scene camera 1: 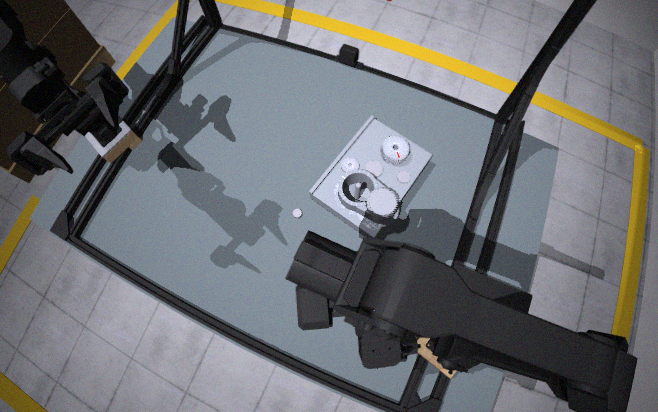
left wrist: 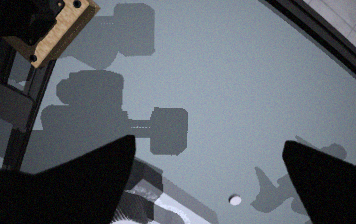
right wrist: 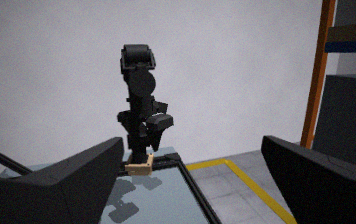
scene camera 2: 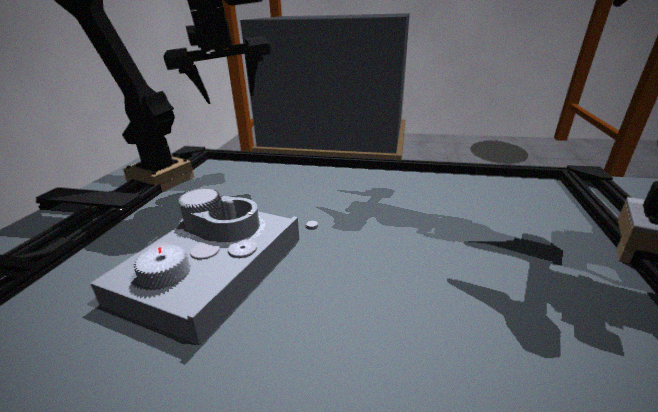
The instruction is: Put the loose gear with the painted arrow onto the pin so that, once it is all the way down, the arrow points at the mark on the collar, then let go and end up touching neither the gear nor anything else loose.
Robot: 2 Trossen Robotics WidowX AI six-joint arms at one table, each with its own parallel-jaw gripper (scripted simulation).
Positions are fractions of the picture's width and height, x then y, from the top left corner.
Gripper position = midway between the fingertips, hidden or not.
Observation:
In view: my left gripper (scene camera 2: 0.35, 0.24), my right gripper (scene camera 1: 0.14, 0.36) and a round collar (scene camera 2: 0.33, 0.56).
My left gripper shows as well in scene camera 1 (scene camera 1: 0.54, 0.74), in the left wrist view (left wrist: 0.59, 0.65) and in the right wrist view (right wrist: 0.41, 0.66). My right gripper also shows in the right wrist view (right wrist: 0.54, 0.64).

